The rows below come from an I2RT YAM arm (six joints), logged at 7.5 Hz.
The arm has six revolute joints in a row. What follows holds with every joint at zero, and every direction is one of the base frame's. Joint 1 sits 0.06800 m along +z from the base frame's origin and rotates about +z. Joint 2 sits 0.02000 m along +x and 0.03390 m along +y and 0.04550 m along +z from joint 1 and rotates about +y. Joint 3 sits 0.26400 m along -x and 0.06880 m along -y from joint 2 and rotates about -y. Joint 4 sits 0.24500 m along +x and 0.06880 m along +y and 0.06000 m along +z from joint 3 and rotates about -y. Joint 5 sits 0.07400 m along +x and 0.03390 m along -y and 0.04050 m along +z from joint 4 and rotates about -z. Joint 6 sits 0.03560 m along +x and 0.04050 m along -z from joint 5 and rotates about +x. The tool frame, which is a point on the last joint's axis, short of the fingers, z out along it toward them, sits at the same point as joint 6; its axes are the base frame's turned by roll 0.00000, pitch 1.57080 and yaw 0.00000 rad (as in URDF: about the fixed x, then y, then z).
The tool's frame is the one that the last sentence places.
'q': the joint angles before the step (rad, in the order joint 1, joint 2, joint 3, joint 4, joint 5, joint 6). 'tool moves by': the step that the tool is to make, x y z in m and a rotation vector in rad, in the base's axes. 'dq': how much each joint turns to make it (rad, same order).
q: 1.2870, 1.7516, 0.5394, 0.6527, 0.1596, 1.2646
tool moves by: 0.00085, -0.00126, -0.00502, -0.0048, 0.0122, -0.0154
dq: -0.0033, 0.0173, -0.0056, 0.0124, 0.0046, 0.0154
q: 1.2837, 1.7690, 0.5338, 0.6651, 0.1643, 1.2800
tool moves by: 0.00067, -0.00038, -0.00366, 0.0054, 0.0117, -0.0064
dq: -0.0030, 0.0162, -0.0042, 0.0202, -0.0040, 0.0128
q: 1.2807, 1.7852, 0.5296, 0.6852, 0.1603, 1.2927
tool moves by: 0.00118, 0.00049, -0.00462, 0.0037, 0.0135, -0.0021
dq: -0.0044, 0.0231, -0.0002, 0.0213, -0.0095, 0.0107
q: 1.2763, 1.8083, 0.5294, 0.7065, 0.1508, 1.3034
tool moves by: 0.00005, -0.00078, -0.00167, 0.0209, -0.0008, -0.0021
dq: -0.0011, 0.0113, -0.0105, 0.0413, -0.0020, 0.0051
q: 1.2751, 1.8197, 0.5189, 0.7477, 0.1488, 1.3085
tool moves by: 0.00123, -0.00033, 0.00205, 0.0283, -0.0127, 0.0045
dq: -0.0049, -0.0002, -0.0079, 0.0397, -0.0062, -0.0082
